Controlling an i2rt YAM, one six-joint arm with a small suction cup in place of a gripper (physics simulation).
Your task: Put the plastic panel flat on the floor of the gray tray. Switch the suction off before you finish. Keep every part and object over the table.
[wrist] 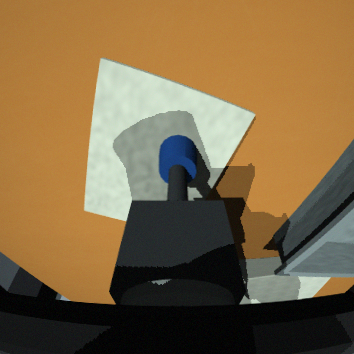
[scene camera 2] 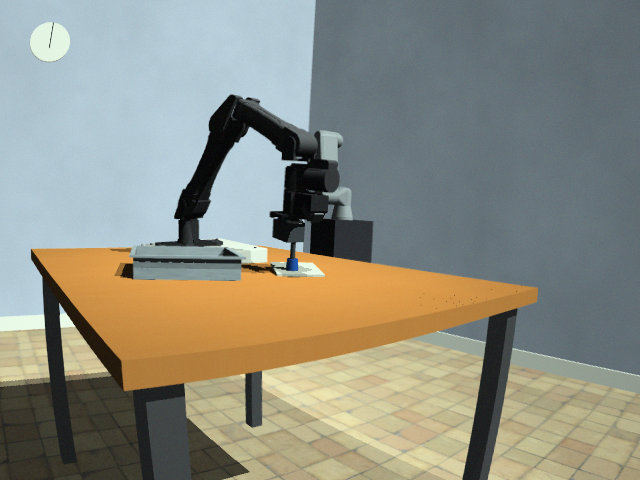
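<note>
The white plastic panel lies nearly flat at table level, to the right of the tray in the scene view. My suction cup, blue, sits against its upper face, a little off its middle, and the suction grips it. A thin dark shadow line shows along the panel's right edge in the wrist view. Whether a small gap lies under it is hard to tell. The gray tray stands beside the panel, apart from it. The tray's floor is hidden in the scene view.
A white flat box stands behind the tray, near the arm's base. The tray's raised walls stand between its inside and the panel. The orange table's right edge runs beyond the panel. A gray arm stands on a dark pedestal behind the table.
</note>
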